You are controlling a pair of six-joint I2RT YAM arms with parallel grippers.
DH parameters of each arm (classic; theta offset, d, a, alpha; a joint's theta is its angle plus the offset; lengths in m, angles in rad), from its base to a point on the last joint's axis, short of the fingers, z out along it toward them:
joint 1: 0 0.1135 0.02 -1.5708
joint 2: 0 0 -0.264 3.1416
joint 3: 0.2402 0 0.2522 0
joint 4: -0.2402 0 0.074 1.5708
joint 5: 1.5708 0 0 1.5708
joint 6: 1.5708 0.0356 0 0
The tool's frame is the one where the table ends.
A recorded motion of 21 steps. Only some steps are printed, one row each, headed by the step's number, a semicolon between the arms.
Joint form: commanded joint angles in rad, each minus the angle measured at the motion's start. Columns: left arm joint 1, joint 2, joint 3, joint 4, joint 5, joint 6; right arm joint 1, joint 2, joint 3, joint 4, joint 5, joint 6.
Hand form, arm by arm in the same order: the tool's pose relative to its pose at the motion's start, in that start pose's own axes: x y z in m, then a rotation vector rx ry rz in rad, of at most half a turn. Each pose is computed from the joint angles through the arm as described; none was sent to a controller.
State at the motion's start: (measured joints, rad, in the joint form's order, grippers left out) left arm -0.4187 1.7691 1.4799 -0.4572 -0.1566 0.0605; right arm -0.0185 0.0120 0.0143 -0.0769 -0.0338 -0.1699
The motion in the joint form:
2: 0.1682 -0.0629 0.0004 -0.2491 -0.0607 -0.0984; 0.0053 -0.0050 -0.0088 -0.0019 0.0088 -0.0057
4: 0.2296 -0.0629 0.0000 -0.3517 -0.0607 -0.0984; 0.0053 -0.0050 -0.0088 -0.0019 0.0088 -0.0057
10: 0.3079 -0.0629 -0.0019 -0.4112 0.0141 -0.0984; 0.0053 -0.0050 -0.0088 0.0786 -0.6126 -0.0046
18: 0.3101 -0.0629 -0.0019 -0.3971 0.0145 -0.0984; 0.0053 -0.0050 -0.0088 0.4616 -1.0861 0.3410
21: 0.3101 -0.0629 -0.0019 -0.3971 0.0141 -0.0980; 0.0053 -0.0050 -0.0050 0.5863 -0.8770 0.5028
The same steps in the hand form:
2: 0.0258 0.0671 -0.0212 -0.1708 0.2078 -0.1866; 0.0028 0.0007 0.0004 0.0025 0.0062 -0.0059
4: 0.0412 0.0871 -0.0240 -0.2017 0.3188 -0.2199; 0.0028 0.0007 0.0004 0.0025 0.0062 -0.0059
10: 0.0543 0.1102 -0.0268 -0.1693 0.3829 -0.2889; -0.0089 0.0198 -0.0065 -0.5962 -0.1764 -0.0300
18: 0.0531 0.1113 -0.0264 -0.1720 0.3690 -0.2915; -0.0422 0.0255 -0.0280 -1.0684 -0.4017 0.0415
21: 0.0531 0.1113 -0.0264 -0.1723 0.3691 -0.2910; -0.0557 0.0192 -0.0289 -0.8957 -0.4672 0.1850

